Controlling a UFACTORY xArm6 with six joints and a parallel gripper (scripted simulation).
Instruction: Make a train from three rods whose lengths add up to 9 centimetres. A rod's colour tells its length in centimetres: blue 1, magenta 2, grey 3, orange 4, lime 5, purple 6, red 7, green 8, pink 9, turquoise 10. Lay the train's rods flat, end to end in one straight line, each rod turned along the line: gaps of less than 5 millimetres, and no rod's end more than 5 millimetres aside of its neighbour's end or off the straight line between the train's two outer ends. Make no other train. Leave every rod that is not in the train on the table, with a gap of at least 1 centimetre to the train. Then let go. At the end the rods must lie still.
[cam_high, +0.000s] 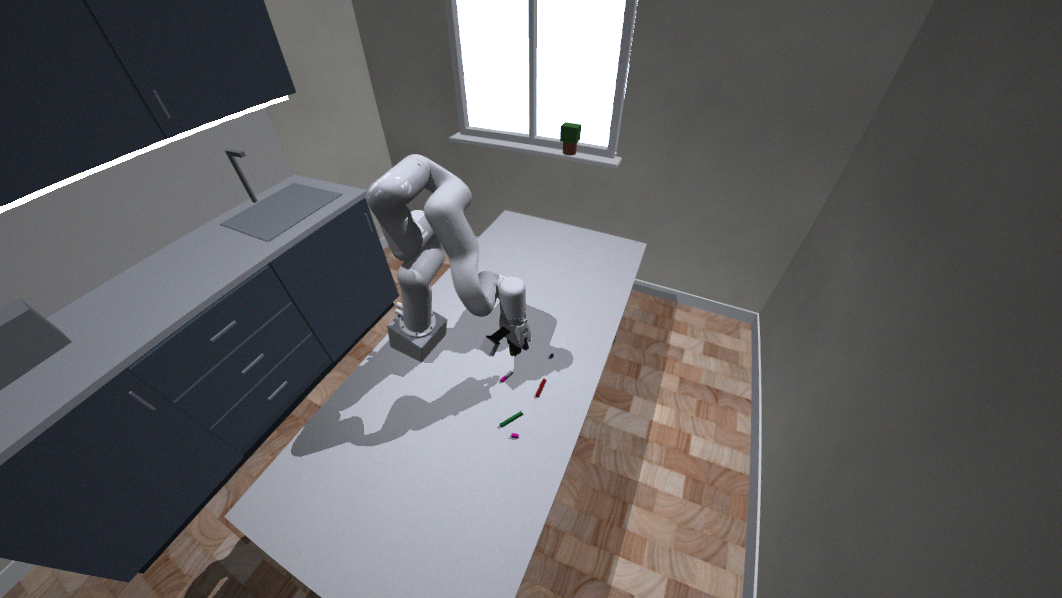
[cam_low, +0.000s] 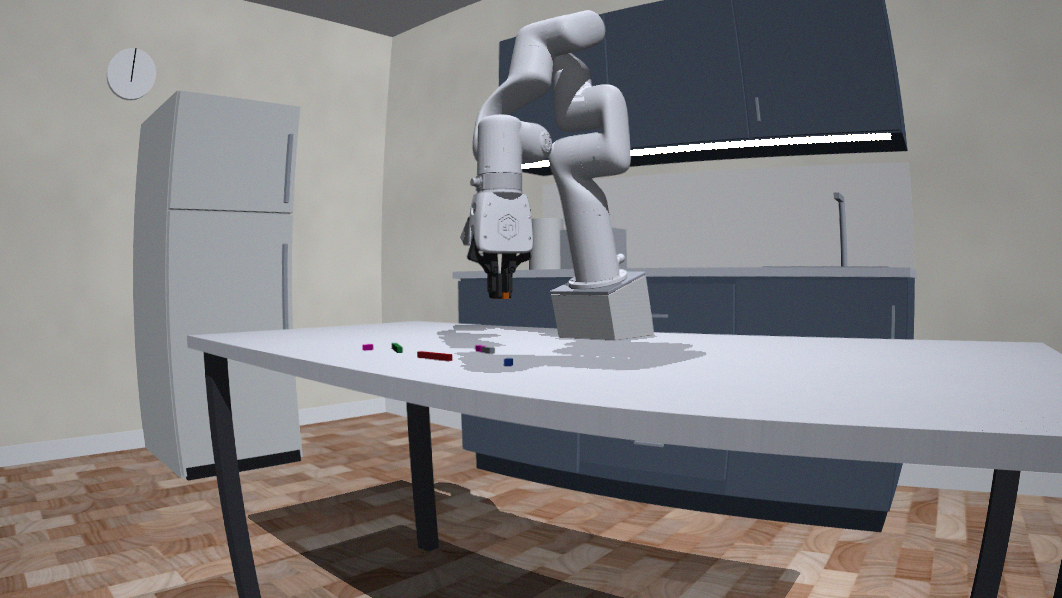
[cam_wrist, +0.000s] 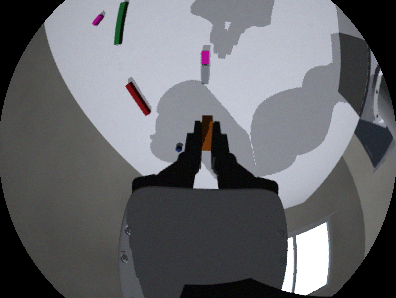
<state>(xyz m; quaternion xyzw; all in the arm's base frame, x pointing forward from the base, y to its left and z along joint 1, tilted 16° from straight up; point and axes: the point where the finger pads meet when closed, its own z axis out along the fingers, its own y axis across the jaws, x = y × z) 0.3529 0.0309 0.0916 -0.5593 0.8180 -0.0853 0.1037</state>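
Right now the grey rod is 1 cm behind my hand, 4 cm to the right of it and 11 cm below it. The rest, counted from my hand: red rod 11 cm ahead, 5 cm to the right, 11 cm below; small blue rod 10 cm ahead, 9 cm to the left, 11 cm below; orange rod 2 cm below.
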